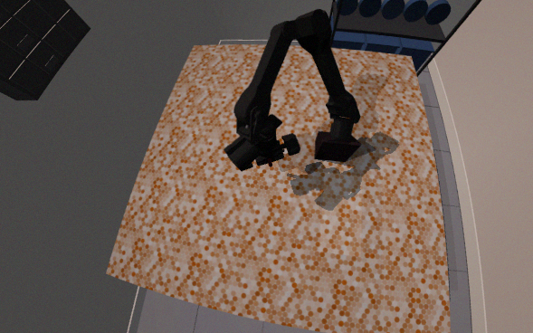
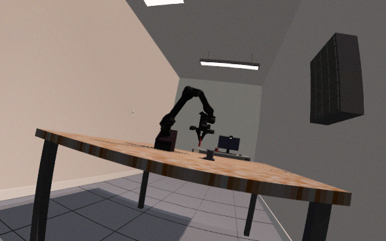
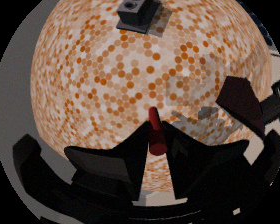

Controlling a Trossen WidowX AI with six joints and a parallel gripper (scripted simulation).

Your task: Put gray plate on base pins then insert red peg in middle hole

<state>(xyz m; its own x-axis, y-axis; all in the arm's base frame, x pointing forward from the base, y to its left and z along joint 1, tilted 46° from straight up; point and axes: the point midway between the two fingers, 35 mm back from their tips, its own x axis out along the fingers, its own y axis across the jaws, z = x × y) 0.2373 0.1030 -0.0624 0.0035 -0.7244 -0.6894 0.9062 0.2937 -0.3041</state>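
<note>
Now: the gray plate 19 cm to the right of my gripper tip, 11 cm ahead of it and 7 cm below it. Also, from my gripper tip: red peg (right at my gripper tip); then base (19 cm to the right, 11 cm below, 11 cm ahead).
</note>
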